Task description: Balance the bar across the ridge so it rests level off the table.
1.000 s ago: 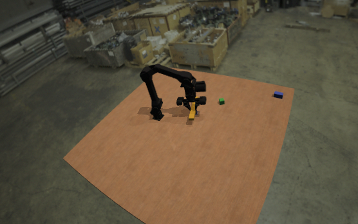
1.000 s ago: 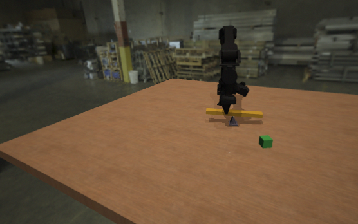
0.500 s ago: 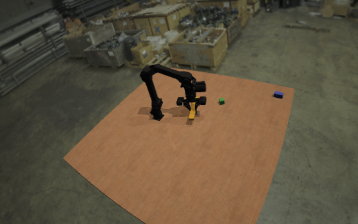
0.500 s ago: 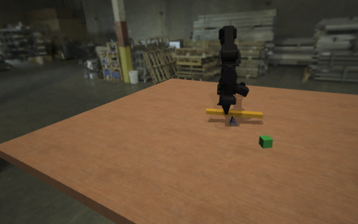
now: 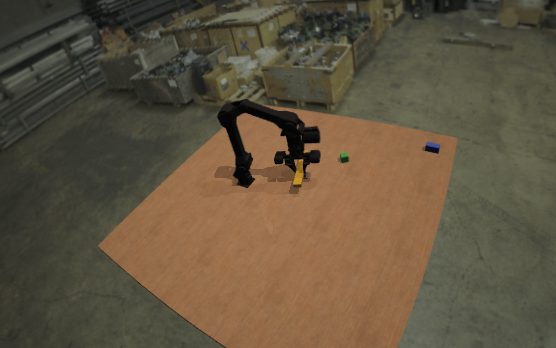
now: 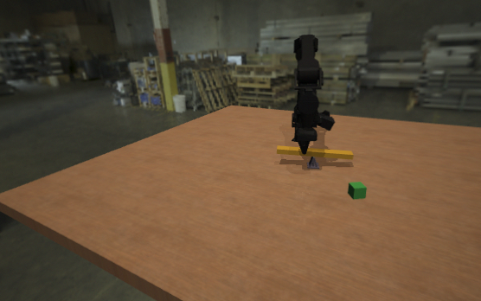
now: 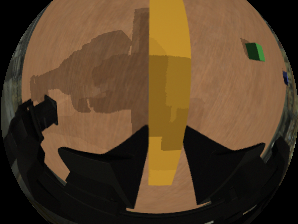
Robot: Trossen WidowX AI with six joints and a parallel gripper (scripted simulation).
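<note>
The yellow bar is 30 mm to the left of my gripper tip and 10 mm behind it. From my gripper tip the other things lie so: blue block: 500 mm ahead, 400 mm to the left, 30 mm below; green cube: 190 mm to the left, 120 mm ahead, 30 mm below.
</note>
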